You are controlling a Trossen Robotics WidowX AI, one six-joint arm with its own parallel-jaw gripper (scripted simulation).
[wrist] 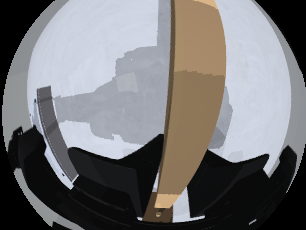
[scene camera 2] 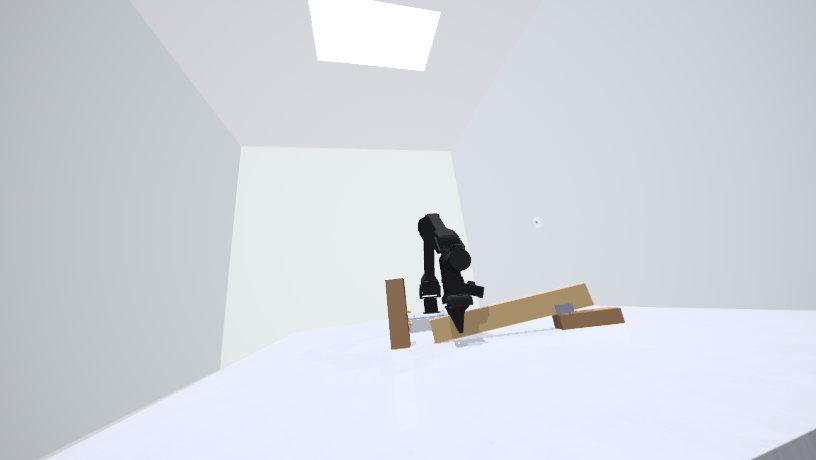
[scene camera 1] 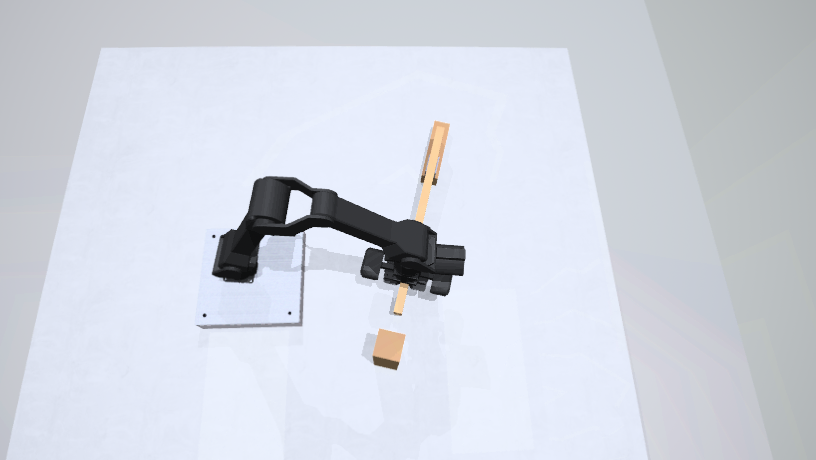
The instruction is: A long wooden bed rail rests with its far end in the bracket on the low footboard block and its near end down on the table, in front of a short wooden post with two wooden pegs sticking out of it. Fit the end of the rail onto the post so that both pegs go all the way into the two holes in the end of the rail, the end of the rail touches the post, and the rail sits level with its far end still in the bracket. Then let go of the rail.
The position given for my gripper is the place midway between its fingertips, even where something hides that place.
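My gripper: scene camera 1 (405, 281), scene camera 2 (460, 332), wrist view (172, 139).
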